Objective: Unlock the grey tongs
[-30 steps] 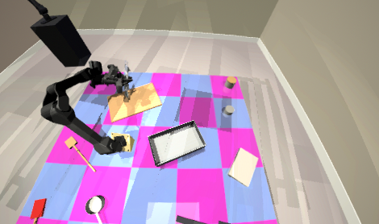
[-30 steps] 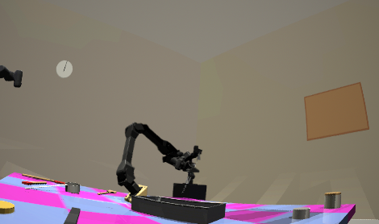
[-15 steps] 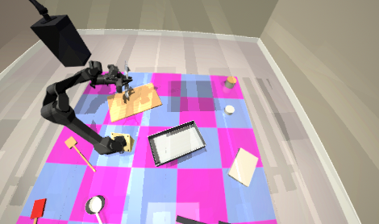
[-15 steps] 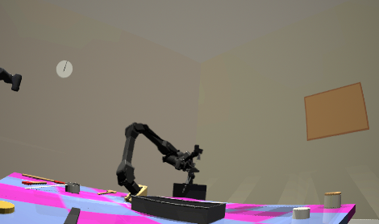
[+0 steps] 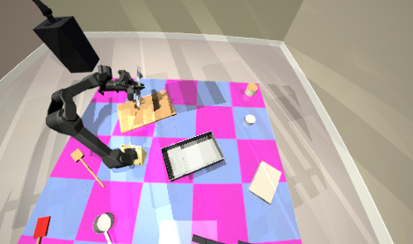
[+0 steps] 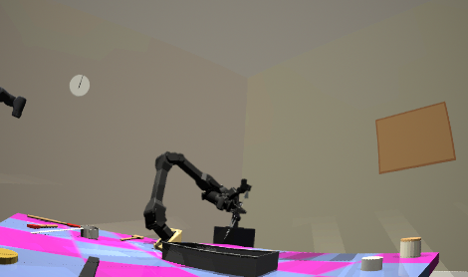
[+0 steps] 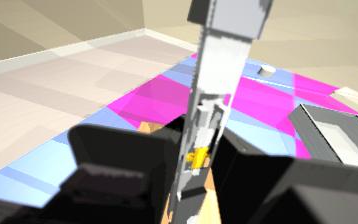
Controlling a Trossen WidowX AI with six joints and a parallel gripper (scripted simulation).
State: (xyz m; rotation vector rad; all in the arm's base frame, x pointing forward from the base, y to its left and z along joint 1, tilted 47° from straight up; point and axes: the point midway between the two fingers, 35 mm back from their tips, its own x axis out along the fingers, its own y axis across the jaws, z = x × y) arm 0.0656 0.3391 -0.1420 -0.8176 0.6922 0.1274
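Now: gripper tip 3 cm past the yellow lock piece, 1 cm to the left of it and 1 cm below it. Round my gripper tip: wooden board 19 cm below, 5 cm behind, 2 cm to the right; then roasting tin 37 cm to the right, 26 cm ahead, 17 cm below; then cream block 64 cm ahead, 54 cm to the right, 19 cm below.
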